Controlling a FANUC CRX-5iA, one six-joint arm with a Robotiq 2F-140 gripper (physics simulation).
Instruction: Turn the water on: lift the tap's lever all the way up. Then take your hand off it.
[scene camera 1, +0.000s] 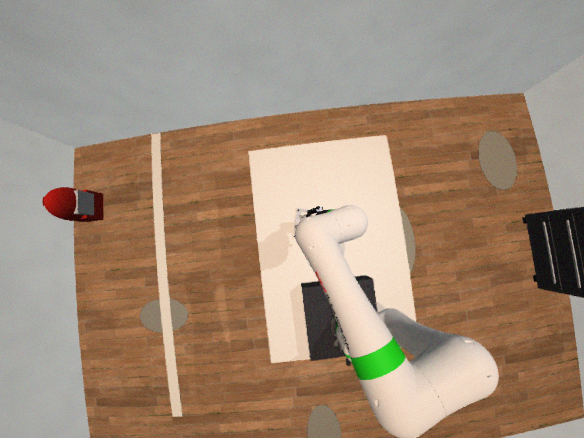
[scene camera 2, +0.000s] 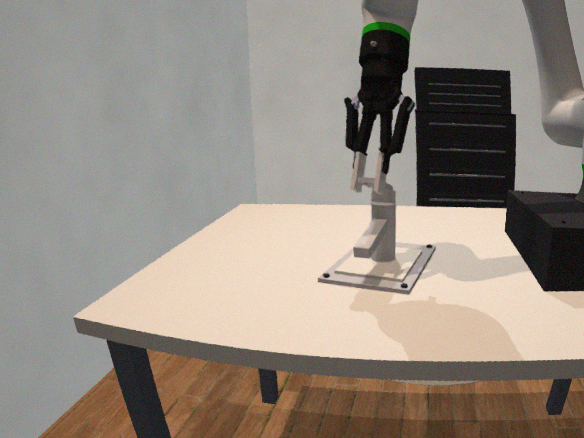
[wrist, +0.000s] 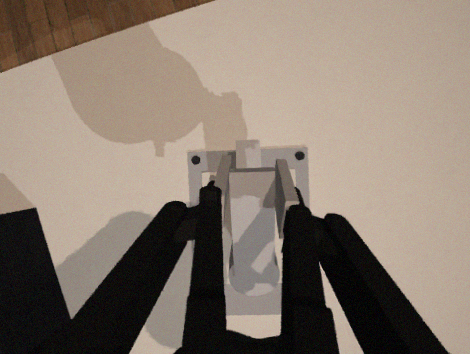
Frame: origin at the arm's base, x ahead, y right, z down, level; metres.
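Seen in the pictures: gripper, fingertip midpoint: (scene camera 2: 367, 191) (wrist: 252, 172).
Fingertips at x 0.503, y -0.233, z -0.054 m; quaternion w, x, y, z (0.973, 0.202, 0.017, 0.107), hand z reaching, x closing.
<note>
A point is followed by its place in that frame.
The grey tap (scene camera 2: 387, 215) {x 0.481, y -0.165, z 0.003 m} (wrist: 245, 285) {x 0.484, y -0.131, z -0.035 m} stands upright on its square base plate (scene camera 2: 367, 282) {x 0.497, y -0.253, z 0.101 m} (wrist: 302, 175) {x 0.577, y -0.217, z 0.100 m} on the table. Its spout (scene camera 2: 370, 241) {x 0.494, y -0.248, z 0.027 m} (wrist: 247, 154) {x 0.503, y -0.253, z 0.028 m} sticks out low on the column. The lever (scene camera 2: 367, 181) {x 0.501, y -0.236, z -0.072 m} (wrist: 250, 182) {x 0.500, y -0.226, z -0.076 m} is at the top of the column and appears tilted upward; its exact angle is hard to tell. My gripper (scene camera 2: 369, 173) (wrist: 252, 172) {x 0.503, y -0.233, z -0.054 m} is shut on the lever, with one flat finger pad on each side. The gripper leans a little. In scene camera 1 the arm hides most of the tap and the fingers.
The pale table (scene camera 1: 320, 165) {x 0.843, y -0.122, z 0.109 m} (scene camera 2: 215, 270) {x 0.801, y -0.261, z 0.109 m} carries the dark robot base block (scene camera 1: 317, 320) {x 0.015, y -0.139, z -0.005 m} (scene camera 2: 530, 235) {x 0.191, y -0.094, z 0.046 m} beside the tap. A black slatted chair (scene camera 2: 465, 160) stands behind the table. A red object (scene camera 1: 62, 202) is at the far left of scene camera 1.
</note>
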